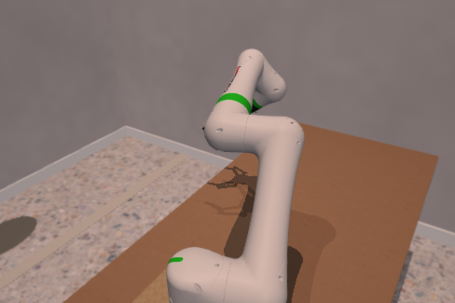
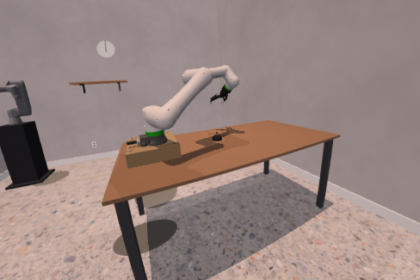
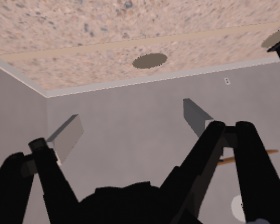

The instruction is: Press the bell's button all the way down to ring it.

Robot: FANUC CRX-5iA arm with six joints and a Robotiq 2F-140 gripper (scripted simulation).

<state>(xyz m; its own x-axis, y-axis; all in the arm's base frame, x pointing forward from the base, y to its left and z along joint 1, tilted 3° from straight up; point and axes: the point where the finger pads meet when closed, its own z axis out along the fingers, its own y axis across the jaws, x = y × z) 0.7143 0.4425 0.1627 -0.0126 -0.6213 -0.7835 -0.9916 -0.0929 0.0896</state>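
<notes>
Now: hand 370 mm to the left of the bell, 250 mm above it and 200 mm past it.
</notes>
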